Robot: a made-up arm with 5 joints.
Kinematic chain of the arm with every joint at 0, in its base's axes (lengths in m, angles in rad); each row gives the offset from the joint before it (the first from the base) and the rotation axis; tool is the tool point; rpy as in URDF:
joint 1: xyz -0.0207 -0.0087 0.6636 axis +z
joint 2: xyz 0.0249 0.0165 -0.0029 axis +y
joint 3: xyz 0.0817 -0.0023 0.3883 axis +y
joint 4: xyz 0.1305 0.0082 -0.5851 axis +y
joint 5: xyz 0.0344 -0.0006 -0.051 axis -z
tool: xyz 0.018 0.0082 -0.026 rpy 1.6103 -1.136 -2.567
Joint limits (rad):
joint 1: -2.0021..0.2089
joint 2: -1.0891..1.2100
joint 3: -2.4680..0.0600
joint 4: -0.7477..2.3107
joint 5: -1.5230..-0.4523
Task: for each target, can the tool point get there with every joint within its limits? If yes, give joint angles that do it. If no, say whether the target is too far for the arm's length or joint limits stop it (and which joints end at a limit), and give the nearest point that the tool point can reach.
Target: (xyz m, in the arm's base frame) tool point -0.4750 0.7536 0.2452
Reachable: no: joint limits stop it (at a limit: joint 2, joint 3, joint 5) | nearest point -0.1203 0.1584 0.4030 | short by 0.711 m
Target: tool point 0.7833 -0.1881 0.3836
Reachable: yes | joints -0.2692 0.7785 -1.3020 0.0413 -1.4119
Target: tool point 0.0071 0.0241 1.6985
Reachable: yes | joints -0.2672 -0.5964 -2.0829 0.0537 -0.6264
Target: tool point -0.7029 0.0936 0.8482
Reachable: no: joint limits stop it (at a limit: joint 2, joint 3, joint 4, joint 5) | nearest point -0.7399 0.0991 1.3830 | short by 0.536 m
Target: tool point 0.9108 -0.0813 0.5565
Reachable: yes | joints -0.1223 0.7289 -1.5999 0.5584 -1.0973
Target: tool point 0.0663 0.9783 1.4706
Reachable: no: too far | nearest point 0.0431 0.7146 1.4144 | short by 0.271 m
